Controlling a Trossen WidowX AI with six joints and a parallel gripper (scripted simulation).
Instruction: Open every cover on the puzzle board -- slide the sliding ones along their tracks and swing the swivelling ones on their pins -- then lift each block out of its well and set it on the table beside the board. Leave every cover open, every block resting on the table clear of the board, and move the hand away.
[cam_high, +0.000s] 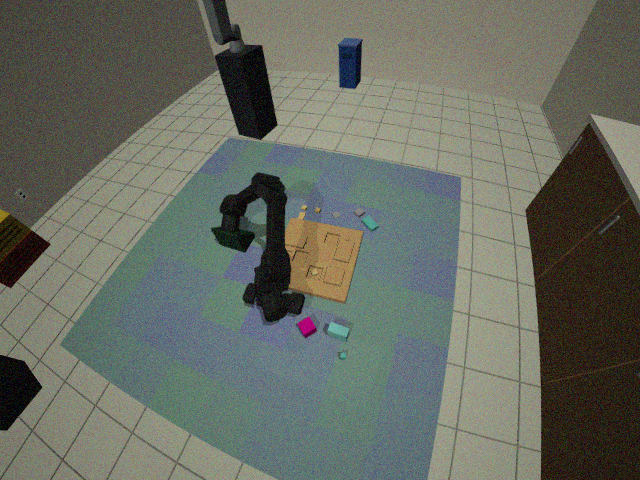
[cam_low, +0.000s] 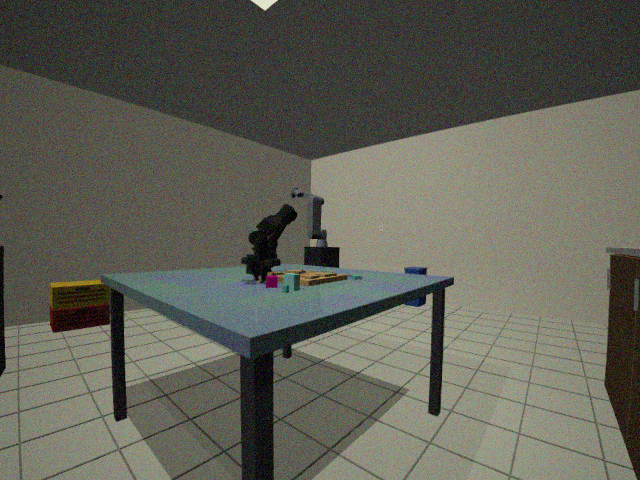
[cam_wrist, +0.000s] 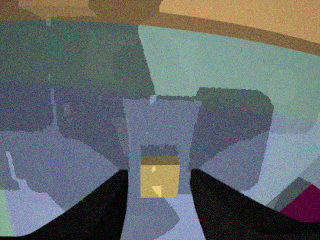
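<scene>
Right now my gripper tip is 210 mm to the right of the tan puzzle board, 10 mm below it and 10 mm short of it. Round my gripper tip: cyan block: 210 mm ahead, 20 mm above, 10 mm to the left; tiny teal block: 260 mm ahead, 40 mm to the right, 10 mm above; magenta block: 120 mm ahead, 20 mm to the right, 10 mm above.
</scene>
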